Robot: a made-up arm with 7 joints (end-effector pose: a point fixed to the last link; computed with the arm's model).
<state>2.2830 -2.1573 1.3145 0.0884 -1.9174 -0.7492 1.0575</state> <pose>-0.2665 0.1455 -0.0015 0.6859 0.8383 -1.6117</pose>
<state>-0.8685 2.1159 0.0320 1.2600 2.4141 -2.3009 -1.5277</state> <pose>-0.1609 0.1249 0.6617 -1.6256 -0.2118 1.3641</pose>
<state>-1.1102 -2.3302 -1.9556 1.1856 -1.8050 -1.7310 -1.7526</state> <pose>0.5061 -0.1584 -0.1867 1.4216 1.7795 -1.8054</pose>
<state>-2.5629 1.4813 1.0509 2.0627 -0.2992 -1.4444 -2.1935</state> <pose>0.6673 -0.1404 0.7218 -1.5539 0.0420 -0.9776</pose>
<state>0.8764 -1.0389 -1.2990 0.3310 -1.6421 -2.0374 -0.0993</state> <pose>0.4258 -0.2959 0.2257 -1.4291 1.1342 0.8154</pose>
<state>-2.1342 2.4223 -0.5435 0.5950 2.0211 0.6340 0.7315</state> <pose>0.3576 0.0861 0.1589 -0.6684 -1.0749 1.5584</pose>
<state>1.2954 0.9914 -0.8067 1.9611 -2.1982 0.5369 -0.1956</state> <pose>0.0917 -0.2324 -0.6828 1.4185 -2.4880 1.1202</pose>
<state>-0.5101 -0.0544 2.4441 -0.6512 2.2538 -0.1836 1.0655</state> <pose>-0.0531 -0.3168 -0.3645 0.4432 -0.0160 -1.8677</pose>
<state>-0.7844 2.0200 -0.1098 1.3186 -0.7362 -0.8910 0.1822</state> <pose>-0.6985 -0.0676 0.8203 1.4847 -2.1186 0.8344</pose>
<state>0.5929 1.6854 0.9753 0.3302 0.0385 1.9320 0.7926</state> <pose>-0.7739 0.3058 -0.2413 -0.4538 0.5467 1.5551</pose>
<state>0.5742 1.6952 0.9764 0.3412 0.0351 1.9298 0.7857</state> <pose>-0.7872 0.3031 -0.2189 -0.4391 0.5729 1.5729</pose>
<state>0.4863 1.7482 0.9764 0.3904 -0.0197 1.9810 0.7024</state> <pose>-0.8353 0.2800 -0.1303 -0.4776 0.6324 1.6824</pose>
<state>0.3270 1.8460 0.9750 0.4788 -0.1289 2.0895 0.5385</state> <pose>-0.8895 0.2309 0.0471 -0.5364 0.6749 1.9376</pose>
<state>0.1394 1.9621 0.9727 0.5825 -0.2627 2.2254 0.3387</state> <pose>-0.8892 0.1694 0.2751 -0.5220 0.5956 2.3049</pose>
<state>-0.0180 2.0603 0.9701 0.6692 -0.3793 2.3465 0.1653</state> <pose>-0.8310 0.1204 0.4636 -0.4099 0.3841 2.6231</pose>
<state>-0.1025 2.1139 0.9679 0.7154 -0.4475 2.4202 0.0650</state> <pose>-0.7788 0.0958 0.5560 -0.3113 0.1944 2.7780</pose>
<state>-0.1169 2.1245 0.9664 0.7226 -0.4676 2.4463 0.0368</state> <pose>-0.7678 0.0902 0.5677 -0.3036 0.1276 2.8110</pose>
